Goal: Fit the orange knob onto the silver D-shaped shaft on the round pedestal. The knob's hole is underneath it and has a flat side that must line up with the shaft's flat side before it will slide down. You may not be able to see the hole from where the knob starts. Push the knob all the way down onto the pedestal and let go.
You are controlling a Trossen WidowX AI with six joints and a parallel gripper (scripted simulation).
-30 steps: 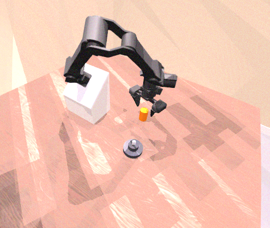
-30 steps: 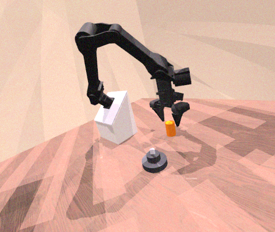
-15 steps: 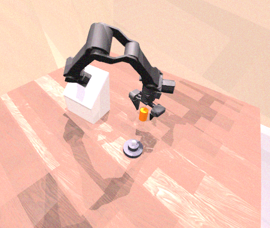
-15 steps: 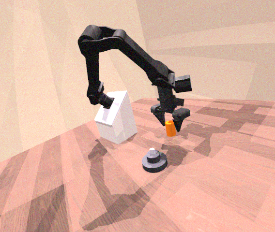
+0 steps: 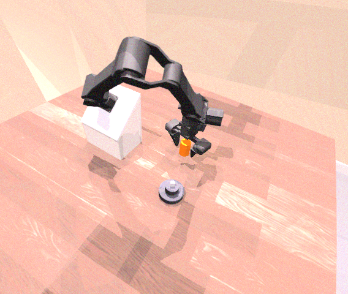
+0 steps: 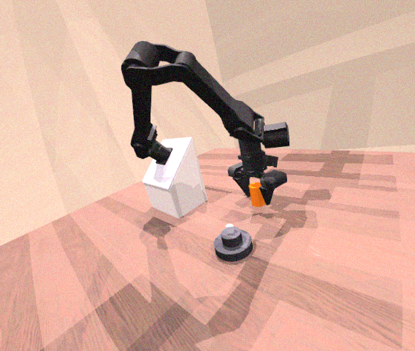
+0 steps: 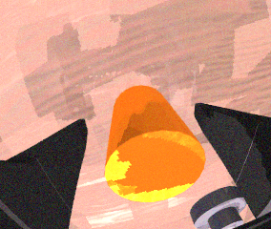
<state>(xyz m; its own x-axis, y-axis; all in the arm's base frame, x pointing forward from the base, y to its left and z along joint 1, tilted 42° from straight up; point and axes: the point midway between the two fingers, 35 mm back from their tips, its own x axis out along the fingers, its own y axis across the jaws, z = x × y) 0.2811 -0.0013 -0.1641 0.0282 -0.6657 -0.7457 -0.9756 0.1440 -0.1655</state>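
Right now the round pedestal is 6 cm ahead of my gripper tip, 19 cm to the right of it and 2 cm above it. Also, from my gripper tip: orange knob 3 cm above.
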